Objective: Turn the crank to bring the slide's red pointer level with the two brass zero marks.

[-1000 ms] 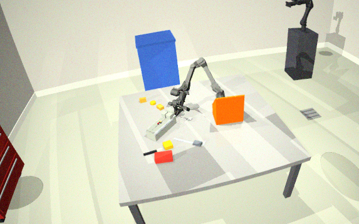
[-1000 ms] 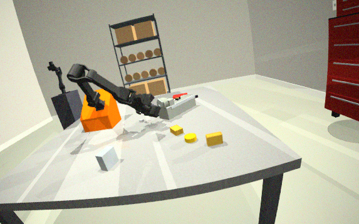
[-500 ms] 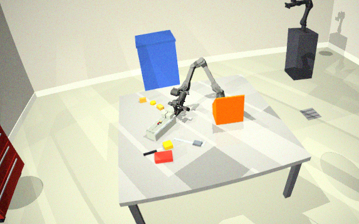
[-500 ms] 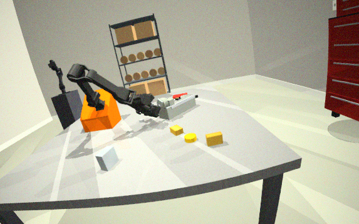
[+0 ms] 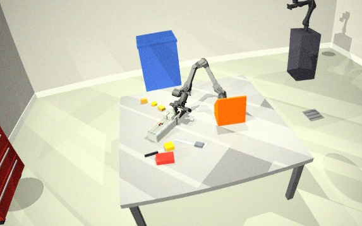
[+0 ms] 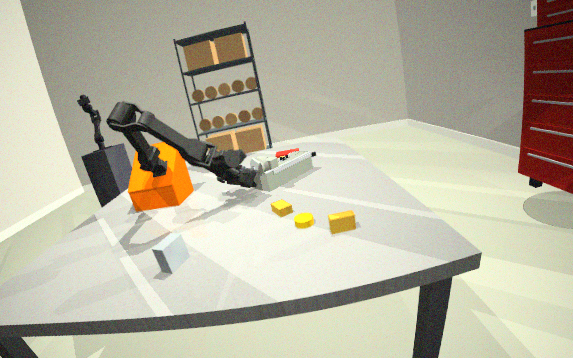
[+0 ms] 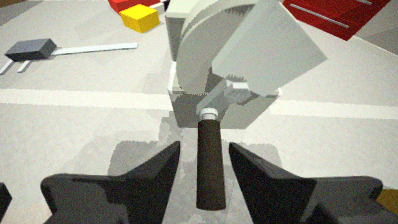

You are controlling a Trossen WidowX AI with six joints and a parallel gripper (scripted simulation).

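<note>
Right now my gripper tip is 30 mm below the dark brown crank handle, 10 mm to the left of it and 10 mm past it. Round my gripper tip: yellow block (310 mm to the left, 80 mm ahead, 20 mm below); then grey cube (410 mm to the right, 140 mm behind); then red pointer (140 mm to the left, 140 mm ahead, 50 mm above).
</note>
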